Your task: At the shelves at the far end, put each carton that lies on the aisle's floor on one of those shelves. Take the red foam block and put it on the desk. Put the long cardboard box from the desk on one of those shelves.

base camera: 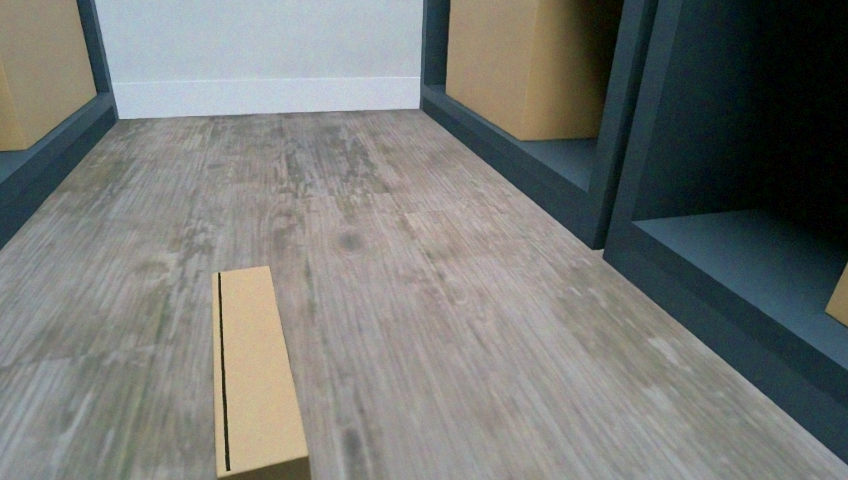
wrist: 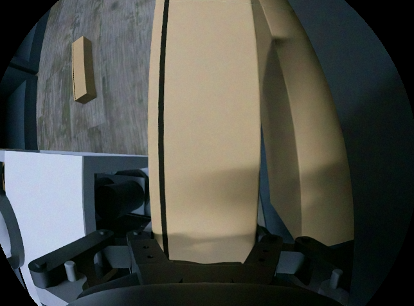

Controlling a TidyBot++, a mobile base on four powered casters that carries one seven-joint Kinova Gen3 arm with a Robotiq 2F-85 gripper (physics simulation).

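Frame: origin at the arm's base, x left, y back, z up, level; centimetres.
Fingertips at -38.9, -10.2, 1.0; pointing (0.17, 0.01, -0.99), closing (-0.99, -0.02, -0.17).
Observation:
A point is followed by its place in that frame, as x, y, z.
My gripper (wrist: 204,231) is shut on a tan carton (wrist: 210,125) with a black stripe along its left side. The carton runs up and out of the wrist view, close beside a shelved box; whether it touches that box or the shelf I cannot tell. Another long, narrow carton (base camera: 255,362) @(12.6, -42.9, -33.9) (wrist: 83,70) with a black stripe lies on the aisle's floor, at the lower left of the base camera view and the upper left of the wrist view. The red foam block and the desk do not show.
Dark shelves (base camera: 618,154) @(-27.5, -75.9, -25.0) line both sides of the aisle. Big boxes stand in them, at right (base camera: 493,65) @(-15.7, -119.9, -20.3) and at left (base camera: 47,71) @(69.7, -107.0, -22.0); another box (wrist: 320,165) is right of the held carton. A pale wall (base camera: 261,47) @(41.7, -152.2, -22.4) closes the far end. The white base (wrist: 45,200) shows lower left.

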